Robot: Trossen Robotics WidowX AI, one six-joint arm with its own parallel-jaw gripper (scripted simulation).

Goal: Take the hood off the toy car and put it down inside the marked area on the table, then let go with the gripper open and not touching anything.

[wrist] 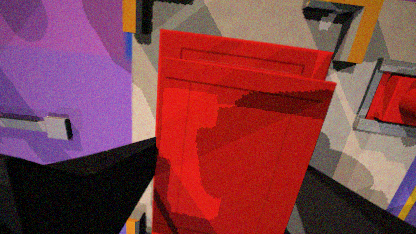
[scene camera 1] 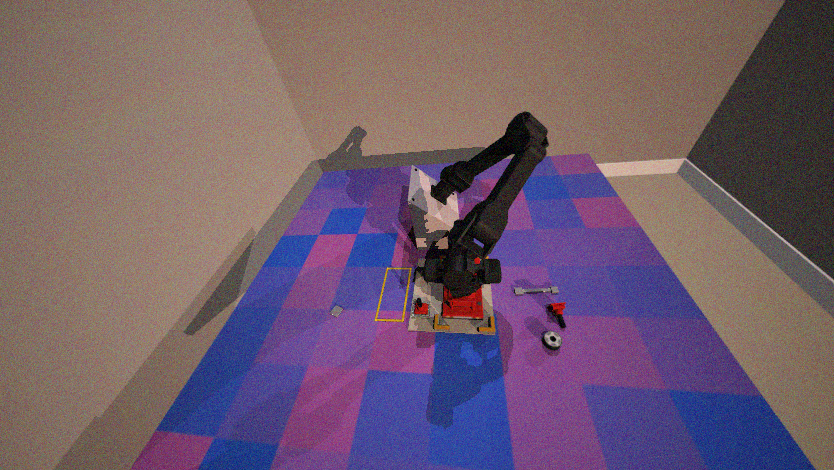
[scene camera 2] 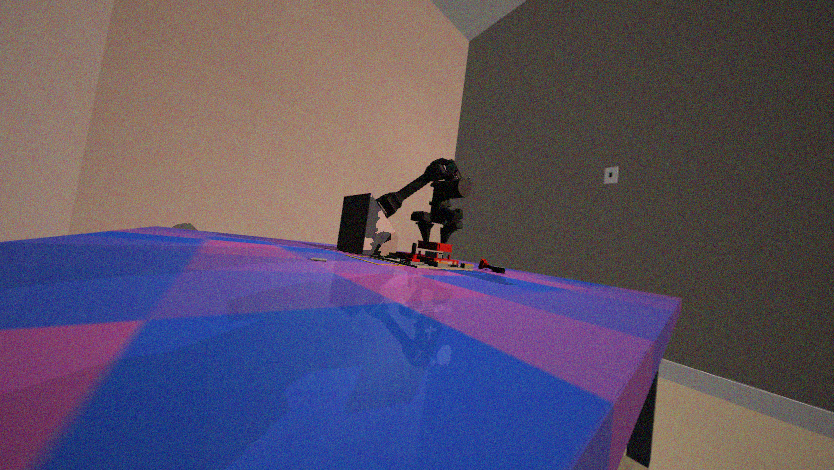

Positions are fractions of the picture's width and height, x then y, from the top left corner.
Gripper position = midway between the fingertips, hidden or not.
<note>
My gripper (scene camera 1: 0.55,0.61) holds a red hood (wrist: 0.56,0.61). I also see a red car body (scene camera 1: 0.54,0.66) and a grey fixture plate (scene camera 1: 0.52,0.62).
My gripper is seen too in the wrist view (wrist: 0.55,0.67) and in scene camera 2 (scene camera 2: 0.52,0.53). The grey fixture plate is seen too in the wrist view (wrist: 0.88,0.66).
</note>
